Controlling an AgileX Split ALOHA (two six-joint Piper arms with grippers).
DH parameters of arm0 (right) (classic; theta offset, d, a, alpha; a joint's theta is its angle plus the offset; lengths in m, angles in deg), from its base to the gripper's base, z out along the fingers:
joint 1: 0 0.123 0 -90
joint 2: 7.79 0 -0.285 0
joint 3: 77.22 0 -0.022 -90
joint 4: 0 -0.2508 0 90
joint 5: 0 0 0.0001 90
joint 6: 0 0.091 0 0
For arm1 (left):
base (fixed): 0 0 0 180
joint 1: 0 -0.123 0 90
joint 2: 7.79 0 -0.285 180
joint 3: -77.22 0 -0.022 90
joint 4: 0 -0.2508 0 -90
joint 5: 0 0 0.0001 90
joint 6: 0 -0.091 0 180
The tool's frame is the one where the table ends.
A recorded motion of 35 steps. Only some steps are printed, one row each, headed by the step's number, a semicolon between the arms.
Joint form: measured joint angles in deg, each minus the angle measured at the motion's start. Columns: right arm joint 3, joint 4, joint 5, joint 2, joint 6, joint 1; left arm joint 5, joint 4, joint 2, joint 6, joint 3, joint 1.
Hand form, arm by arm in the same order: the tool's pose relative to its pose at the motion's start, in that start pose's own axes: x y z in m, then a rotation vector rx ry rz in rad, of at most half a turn. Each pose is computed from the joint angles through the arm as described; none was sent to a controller.
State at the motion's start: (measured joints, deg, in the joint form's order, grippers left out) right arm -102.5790 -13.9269 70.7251 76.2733 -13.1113 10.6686; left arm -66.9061 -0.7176 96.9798 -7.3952 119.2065 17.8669
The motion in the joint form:
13: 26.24 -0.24 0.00 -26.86 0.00 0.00; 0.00 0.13 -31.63 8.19 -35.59 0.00
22: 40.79 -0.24 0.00 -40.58 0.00 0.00; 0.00 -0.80 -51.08 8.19 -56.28 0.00
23: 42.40 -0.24 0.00 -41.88 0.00 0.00; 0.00 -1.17 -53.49 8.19 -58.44 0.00
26: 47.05 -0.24 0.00 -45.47 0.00 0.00; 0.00 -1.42 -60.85 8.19 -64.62 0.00
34: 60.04 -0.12 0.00 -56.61 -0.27 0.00; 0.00 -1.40 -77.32 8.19 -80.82 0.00
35: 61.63 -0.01 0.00 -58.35 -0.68 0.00; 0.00 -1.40 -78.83 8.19 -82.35 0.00
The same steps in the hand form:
13: 0.1073 0.0329 -0.0704 -0.0023 -0.0113 -0.0011; 0.1127 -0.0142 -0.1016 0.0064 0.0689 -0.1431
22: 0.1751 0.0452 -0.0801 -0.0044 0.0026 0.0022; 0.2043 -0.0248 -0.1355 -0.0069 0.0914 -0.1357
23: 0.1823 0.0461 -0.0793 -0.0051 0.0078 0.0035; 0.2152 -0.0257 -0.1391 -0.0130 0.0873 -0.1330
26: 0.2030 0.0482 -0.0754 -0.0078 0.0257 0.0077; 0.2473 -0.0295 -0.1488 -0.0183 0.0670 -0.1317
34: 0.2632 0.0539 -0.0625 -0.0106 0.0572 0.0096; 0.3272 -0.0404 -0.1442 -0.0183 0.0623 -0.1319
35: 0.2712 0.0547 -0.0613 -0.0087 0.0551 0.0012; 0.3345 -0.0414 -0.1424 -0.0183 0.0626 -0.1319

